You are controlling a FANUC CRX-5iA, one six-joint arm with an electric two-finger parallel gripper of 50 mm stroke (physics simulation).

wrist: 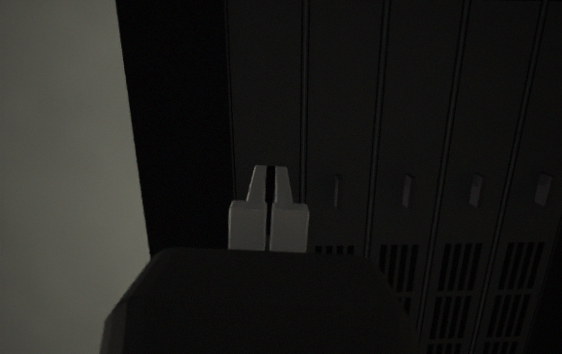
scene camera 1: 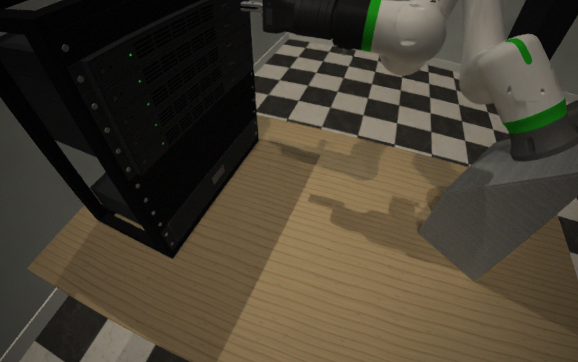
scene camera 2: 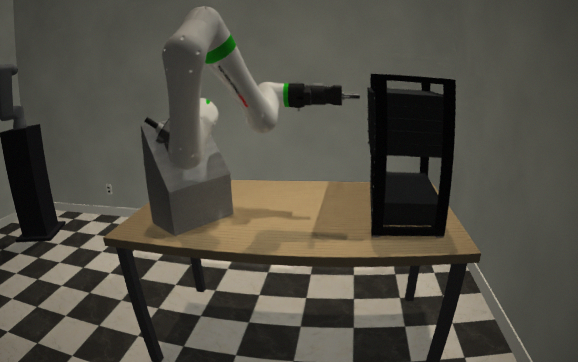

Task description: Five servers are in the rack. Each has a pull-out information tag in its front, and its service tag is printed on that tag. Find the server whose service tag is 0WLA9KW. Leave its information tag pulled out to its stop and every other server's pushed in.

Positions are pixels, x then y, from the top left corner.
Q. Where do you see a black rack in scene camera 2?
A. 416, 123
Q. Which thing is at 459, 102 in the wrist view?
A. A black rack.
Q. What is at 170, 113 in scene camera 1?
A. A black rack.
